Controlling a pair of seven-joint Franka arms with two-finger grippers.
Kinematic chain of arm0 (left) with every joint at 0, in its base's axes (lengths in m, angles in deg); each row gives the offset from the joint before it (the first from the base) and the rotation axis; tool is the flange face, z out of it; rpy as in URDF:
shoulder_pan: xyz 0 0 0.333 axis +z
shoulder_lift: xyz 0 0 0 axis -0.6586 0.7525 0
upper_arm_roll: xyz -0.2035 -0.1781 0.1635 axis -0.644 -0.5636 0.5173
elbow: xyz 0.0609 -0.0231 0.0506 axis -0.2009 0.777 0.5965
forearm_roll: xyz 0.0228 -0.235 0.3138 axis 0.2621 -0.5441 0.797
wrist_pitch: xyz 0 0 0 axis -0.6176 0.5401 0.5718
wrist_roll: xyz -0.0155 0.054 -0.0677 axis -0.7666 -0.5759 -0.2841
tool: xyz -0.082 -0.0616 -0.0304 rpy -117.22 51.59 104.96
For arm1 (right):
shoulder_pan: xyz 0 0 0.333 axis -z
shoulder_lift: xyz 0 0 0 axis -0.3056 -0.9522 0
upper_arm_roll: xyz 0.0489 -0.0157 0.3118 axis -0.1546 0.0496 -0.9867
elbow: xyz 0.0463 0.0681 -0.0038 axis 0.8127 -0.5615 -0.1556
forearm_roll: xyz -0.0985 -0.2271 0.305 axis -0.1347 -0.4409 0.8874
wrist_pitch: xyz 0 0 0 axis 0.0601 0.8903 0.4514
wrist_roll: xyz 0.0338 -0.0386 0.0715 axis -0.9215 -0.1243 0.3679
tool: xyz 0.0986 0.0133 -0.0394 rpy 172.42 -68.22 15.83
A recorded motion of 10 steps. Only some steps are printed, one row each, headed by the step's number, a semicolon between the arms.
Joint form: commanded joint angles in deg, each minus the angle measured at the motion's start. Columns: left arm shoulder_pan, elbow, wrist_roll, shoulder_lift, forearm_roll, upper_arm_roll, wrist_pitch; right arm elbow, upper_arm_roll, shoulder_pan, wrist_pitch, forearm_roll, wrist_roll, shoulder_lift.
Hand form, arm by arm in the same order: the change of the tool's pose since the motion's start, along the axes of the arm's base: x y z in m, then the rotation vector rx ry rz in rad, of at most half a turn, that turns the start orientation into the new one. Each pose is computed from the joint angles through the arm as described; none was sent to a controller.
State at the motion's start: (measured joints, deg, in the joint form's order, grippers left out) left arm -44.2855 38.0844 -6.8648 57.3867 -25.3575 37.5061 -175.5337; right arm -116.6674 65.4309 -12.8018 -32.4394 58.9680 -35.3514 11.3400
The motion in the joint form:
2: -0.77 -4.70 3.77 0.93 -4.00 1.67 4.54; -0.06 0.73 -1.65 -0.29 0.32 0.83 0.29
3: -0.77 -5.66 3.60 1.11 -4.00 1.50 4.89; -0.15 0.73 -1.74 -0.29 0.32 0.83 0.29
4: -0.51 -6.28 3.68 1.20 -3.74 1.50 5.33; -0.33 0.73 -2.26 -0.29 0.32 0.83 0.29
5: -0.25 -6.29 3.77 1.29 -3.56 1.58 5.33; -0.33 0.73 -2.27 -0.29 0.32 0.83 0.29
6: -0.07 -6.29 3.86 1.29 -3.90 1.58 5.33; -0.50 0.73 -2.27 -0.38 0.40 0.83 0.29
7: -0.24 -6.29 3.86 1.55 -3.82 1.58 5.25; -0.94 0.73 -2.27 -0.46 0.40 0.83 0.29
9: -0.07 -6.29 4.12 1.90 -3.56 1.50 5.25; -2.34 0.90 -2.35 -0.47 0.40 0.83 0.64
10: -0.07 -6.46 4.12 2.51 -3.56 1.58 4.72; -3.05 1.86 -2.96 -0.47 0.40 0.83 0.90
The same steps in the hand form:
2: -0.0009 0.0019 0.0230 -0.0704 0.0257 -0.0479; -0.0018 0.0093 0.0028 0.0043 -0.0089 0.0308
3: -0.0005 0.0002 0.0286 -0.0715 0.0183 -0.0483; -0.0018 0.0102 0.0020 0.0042 -0.0073 0.0324
4: -0.0003 0.0032 0.0321 -0.0675 0.0161 -0.0453; -0.0022 0.0151 0.0005 0.0041 -0.0042 0.0415
5: 0.0008 0.0068 0.0313 -0.0644 0.0169 -0.0408; -0.0022 0.0152 0.0005 0.0041 -0.0042 0.0416
6: 0.0009 0.0078 0.0314 -0.0703 0.0175 -0.0394; -0.0020 0.0154 -0.0007 0.0054 -0.0027 0.0417
7: 0.0022 0.0063 0.0290 -0.0689 0.0206 -0.0422; -0.0018 0.0154 -0.0042 0.0050 0.0036 0.0416
9: 0.0042 0.0075 0.0256 -0.0644 0.0262 -0.0448; -0.0036 0.0145 -0.0126 0.0034 0.0217 0.0399
10: 0.0085 0.0080 0.0219 -0.0655 0.0246 -0.0433; -0.0048 0.0110 -0.0160 0.0033 0.0295 0.0337

